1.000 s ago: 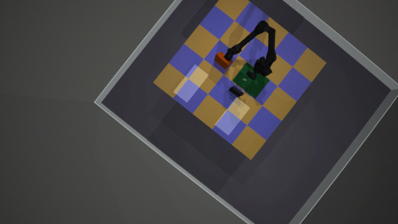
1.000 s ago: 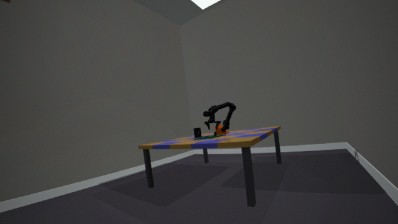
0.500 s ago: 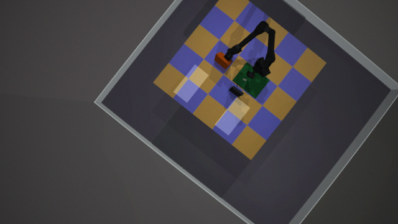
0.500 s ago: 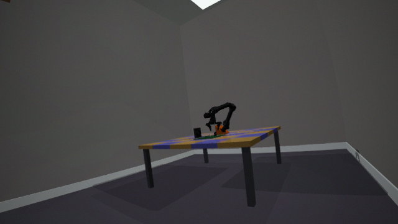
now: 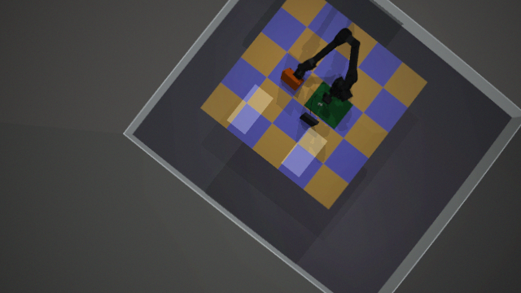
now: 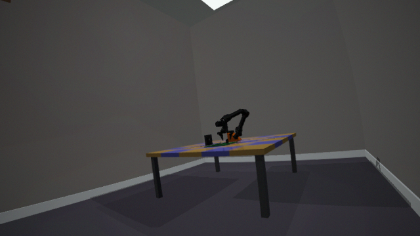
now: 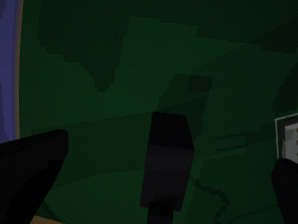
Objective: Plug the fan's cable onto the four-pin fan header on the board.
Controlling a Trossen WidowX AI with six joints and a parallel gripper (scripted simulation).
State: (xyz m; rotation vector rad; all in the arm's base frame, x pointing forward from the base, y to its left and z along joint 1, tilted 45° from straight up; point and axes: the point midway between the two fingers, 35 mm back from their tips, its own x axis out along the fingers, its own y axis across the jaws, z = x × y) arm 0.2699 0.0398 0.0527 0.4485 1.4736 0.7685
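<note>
Right now my gripper tip is 10 mm past the black fan plug and 10 mm above it. Round my gripper tip: four-pin fan header (70 mm to the right, 40 mm below, 10 mm ahead); green circuit board (60 mm ahead, 50 mm below, 30 mm to the right); black fan (230 mm to the right, 30 mm ahead, 20 mm above).
</note>
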